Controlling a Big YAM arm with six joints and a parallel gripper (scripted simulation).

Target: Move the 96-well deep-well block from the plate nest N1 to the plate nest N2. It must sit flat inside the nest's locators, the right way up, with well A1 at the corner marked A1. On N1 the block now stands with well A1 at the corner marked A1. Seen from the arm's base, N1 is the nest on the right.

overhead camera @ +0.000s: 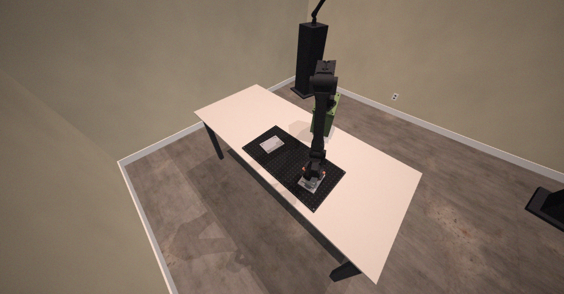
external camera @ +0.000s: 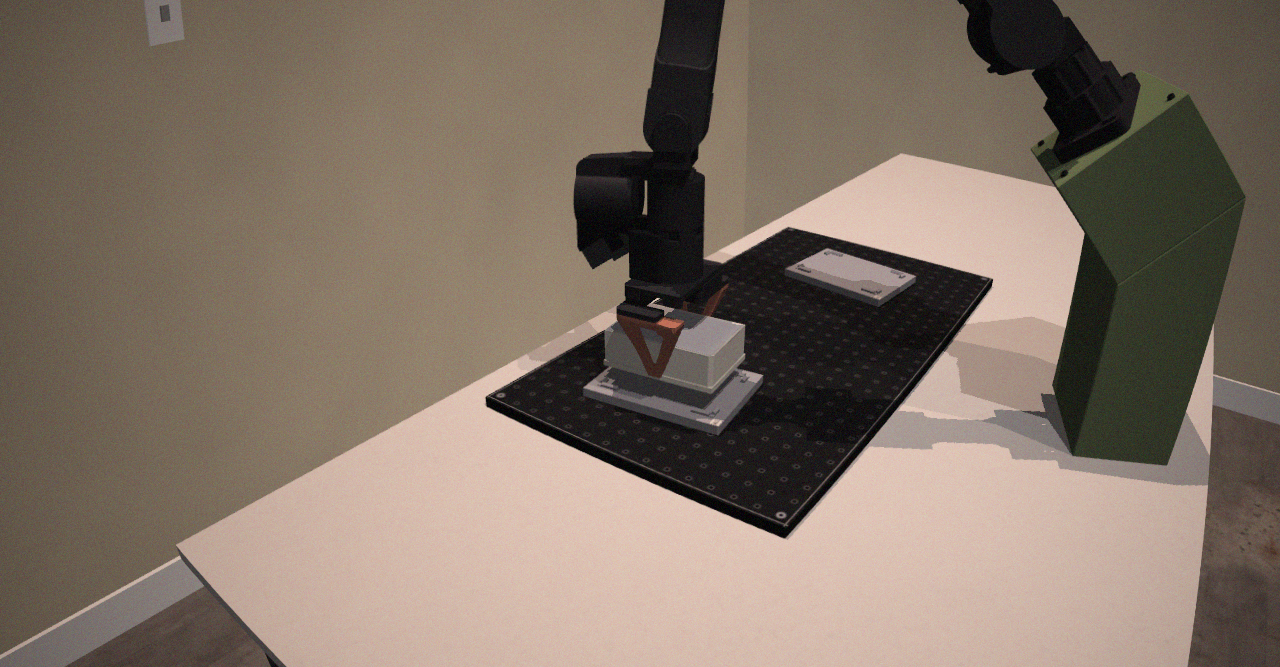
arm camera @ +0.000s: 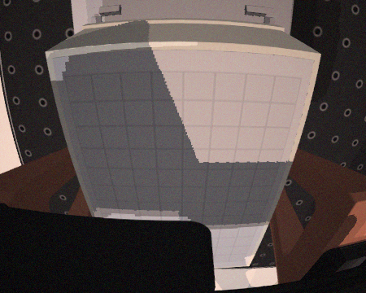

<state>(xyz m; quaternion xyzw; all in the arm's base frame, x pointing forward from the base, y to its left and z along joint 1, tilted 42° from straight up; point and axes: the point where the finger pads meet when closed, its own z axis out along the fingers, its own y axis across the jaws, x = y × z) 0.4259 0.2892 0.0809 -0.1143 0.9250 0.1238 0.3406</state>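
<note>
The plate nest N2 lies 4 cm below my hand. Round my hand: 96-well deep-well block (1 cm above); plate nest N1 (41 cm to the right, 7 cm ahead, 4 cm below).
</note>
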